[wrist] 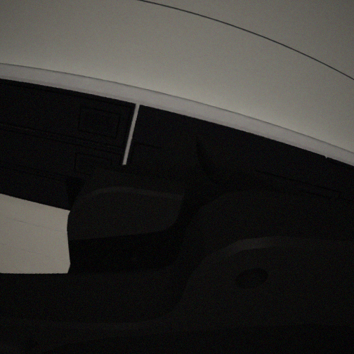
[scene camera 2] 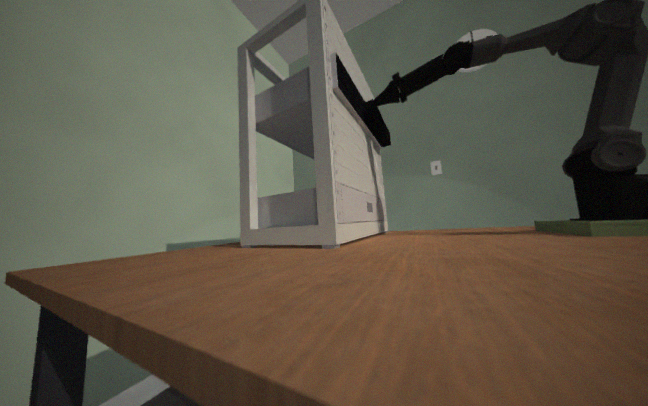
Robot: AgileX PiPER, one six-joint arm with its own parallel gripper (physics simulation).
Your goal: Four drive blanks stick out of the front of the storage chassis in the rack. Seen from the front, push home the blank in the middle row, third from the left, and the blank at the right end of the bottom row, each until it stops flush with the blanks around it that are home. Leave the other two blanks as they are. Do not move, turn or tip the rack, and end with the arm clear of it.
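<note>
The pale rack (scene camera 2: 322, 165) (wrist: 175, 55) stands upright on the table, seen from its side in the scene view. The black chassis (scene camera 2: 352, 95) (wrist: 40, 107) crosses its front high up, seen very obliquely. My gripper (scene camera 2: 371, 103) looks shut, with its tip at the chassis front, towards the far end. Contact cannot be made out. In the wrist view, dark finger parts cover the lower middle, and a thin pale strip (wrist: 131, 135) stands between dark chassis faces just above them. The separate blanks, their rows and how far each sticks out cannot be told.
The wooden table (scene camera 2: 400, 310) runs out in front of the rack. The arm reaches in from the right, from its base on a green block (scene camera 2: 590, 228). Pale panels with a small dark square (scene camera 2: 369, 207) lie below the chassis. A wall plate (scene camera 2: 436, 167) is behind.
</note>
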